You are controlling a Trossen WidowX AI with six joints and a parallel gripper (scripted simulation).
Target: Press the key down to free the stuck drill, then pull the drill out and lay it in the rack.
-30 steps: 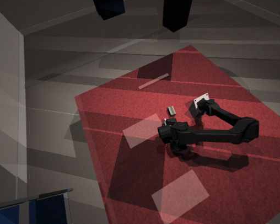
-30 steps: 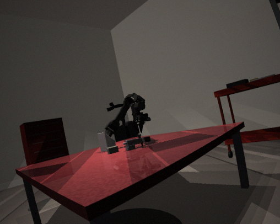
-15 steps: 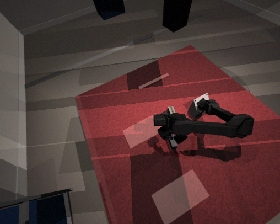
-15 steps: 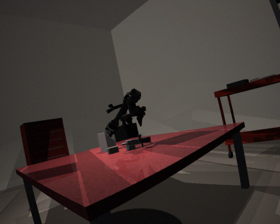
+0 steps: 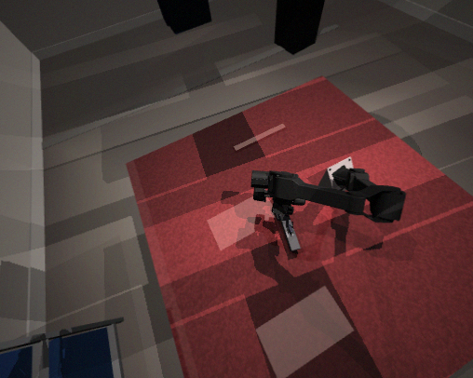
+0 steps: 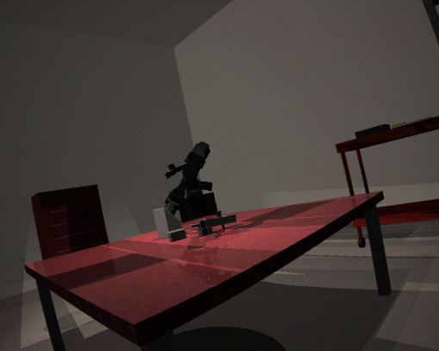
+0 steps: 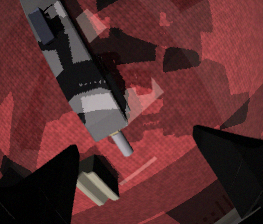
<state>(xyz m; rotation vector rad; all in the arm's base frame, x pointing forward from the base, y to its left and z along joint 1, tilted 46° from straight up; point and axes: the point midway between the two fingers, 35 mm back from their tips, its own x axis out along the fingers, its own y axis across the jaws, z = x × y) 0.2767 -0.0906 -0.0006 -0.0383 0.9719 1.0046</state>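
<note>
Right now my gripper tip is 50 mm above the drill, 30 mm to the right of it and 10 mm past it.
</note>
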